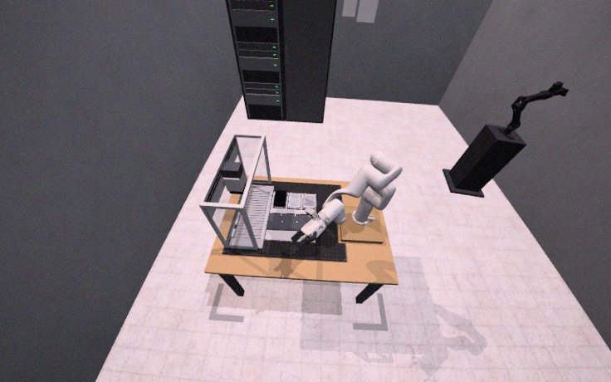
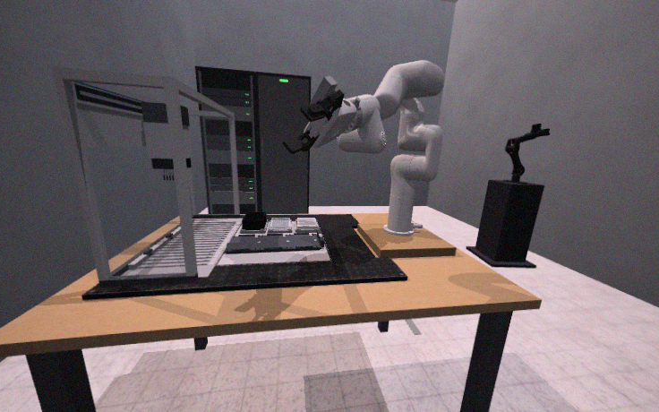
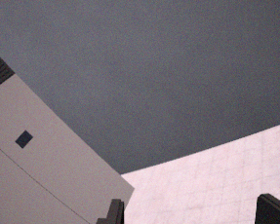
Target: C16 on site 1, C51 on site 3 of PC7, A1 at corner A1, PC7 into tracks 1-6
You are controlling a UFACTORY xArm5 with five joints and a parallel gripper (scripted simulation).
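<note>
The 96-well plate C15 is 510 mm to the right of my hand, 360 mm below it and 130 mm ahead of it. The rest, counted from my hand: post: 280 mm ahead, 130 mm below, 80 mm to the right; then grey plate carrier PC7: 360 mm below, 320 mm to the right, 110 mm ahead.
</note>
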